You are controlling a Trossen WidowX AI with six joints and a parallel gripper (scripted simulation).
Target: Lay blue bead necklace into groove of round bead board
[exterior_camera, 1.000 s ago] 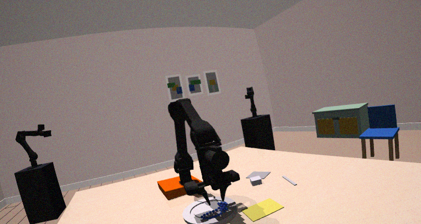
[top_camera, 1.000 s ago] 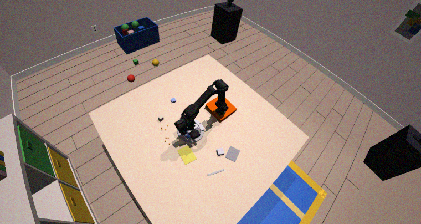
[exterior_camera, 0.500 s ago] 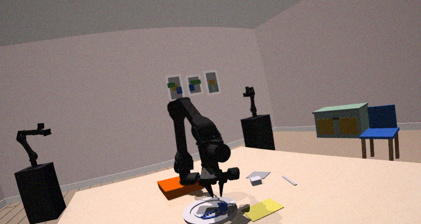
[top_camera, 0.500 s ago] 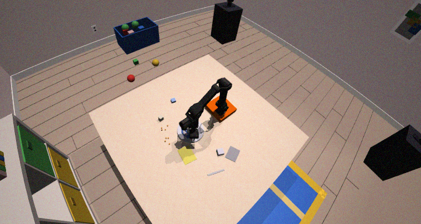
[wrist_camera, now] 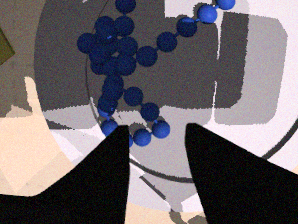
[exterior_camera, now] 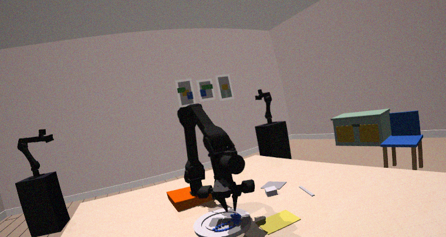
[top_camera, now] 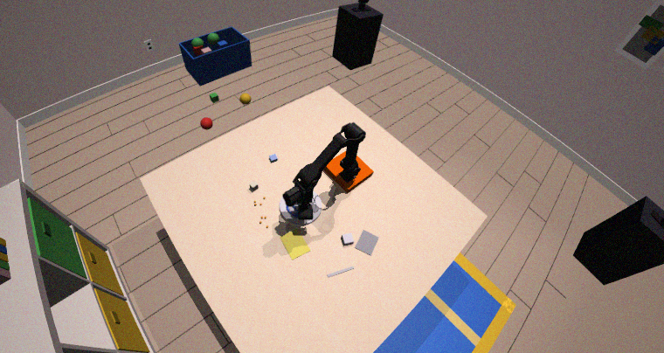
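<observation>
My gripper tip is 4 cm to the left of the round bead board, 3 cm above it and 1 cm past it. From my gripper tip the other things lie so: yellow sheet 12 cm ahead, 10 cm to the left, 4 cm below; small grey block 22 cm to the left, 8 cm behind, 3 cm below; pale cube 25 cm to the right, 13 cm ahead, 2 cm below.
</observation>
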